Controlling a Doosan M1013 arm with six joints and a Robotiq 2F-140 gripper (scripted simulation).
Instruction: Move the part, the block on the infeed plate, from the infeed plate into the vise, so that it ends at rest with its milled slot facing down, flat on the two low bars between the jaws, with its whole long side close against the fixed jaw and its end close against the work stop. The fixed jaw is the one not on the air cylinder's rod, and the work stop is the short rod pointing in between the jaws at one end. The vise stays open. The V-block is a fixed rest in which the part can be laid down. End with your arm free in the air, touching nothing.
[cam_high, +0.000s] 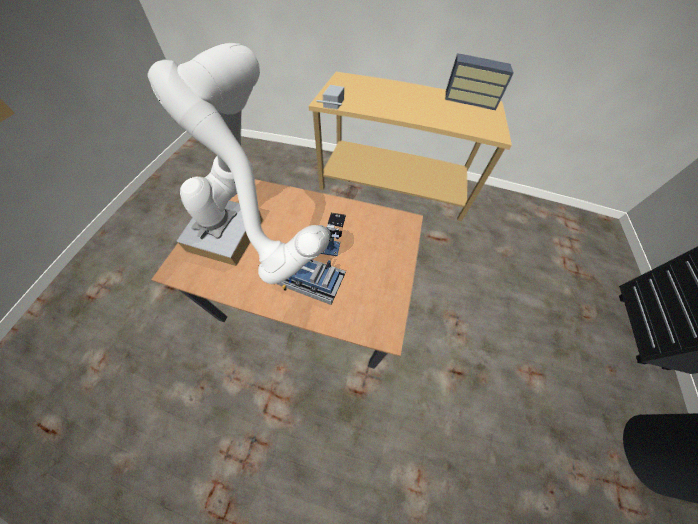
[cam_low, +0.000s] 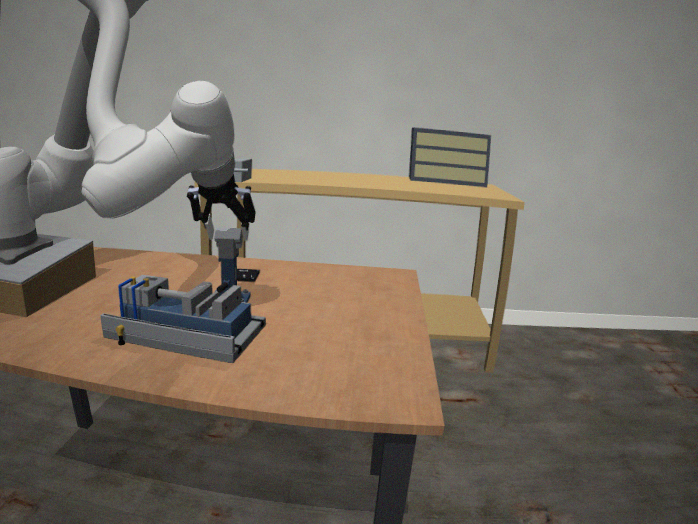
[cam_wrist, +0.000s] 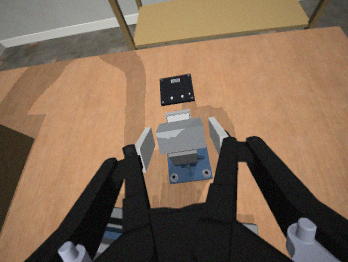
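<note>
Now: the part 3 cm below my hand and 1 cm to the left of it. The rest, counted from my hand: work stop 14 cm to the right, 9 cm below, 4 cm ahead; then V-block base 18 cm below, 2 cm to the left, 1 cm behind; then V-block post 12 cm below, 2 cm to the left, 1 cm behind.
</note>
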